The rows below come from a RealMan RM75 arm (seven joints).
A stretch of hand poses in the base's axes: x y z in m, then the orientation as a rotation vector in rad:
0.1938 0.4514 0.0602 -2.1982 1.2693 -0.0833
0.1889 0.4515 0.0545 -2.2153 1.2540 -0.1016
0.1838 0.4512 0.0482 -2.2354 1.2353 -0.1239
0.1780 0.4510 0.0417 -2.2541 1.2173 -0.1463
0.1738 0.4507 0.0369 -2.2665 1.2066 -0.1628
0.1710 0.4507 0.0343 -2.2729 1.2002 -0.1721
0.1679 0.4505 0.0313 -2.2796 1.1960 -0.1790
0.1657 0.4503 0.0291 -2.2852 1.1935 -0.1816
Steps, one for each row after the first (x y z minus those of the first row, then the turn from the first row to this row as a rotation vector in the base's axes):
-0.0049 0.0001 -0.0057 -0.0160 -0.0113 0.0113
-0.0100 -0.0002 -0.0120 -0.0352 -0.0251 0.0249
-0.0158 -0.0004 -0.0185 -0.0538 -0.0389 0.0374
-0.0200 -0.0007 -0.0233 -0.0672 -0.0484 0.0446
-0.0228 -0.0007 -0.0259 -0.0743 -0.0541 0.0486
-0.0259 -0.0009 -0.0289 -0.0813 -0.0573 0.0519
-0.0281 -0.0011 -0.0311 -0.0861 -0.0577 0.0547

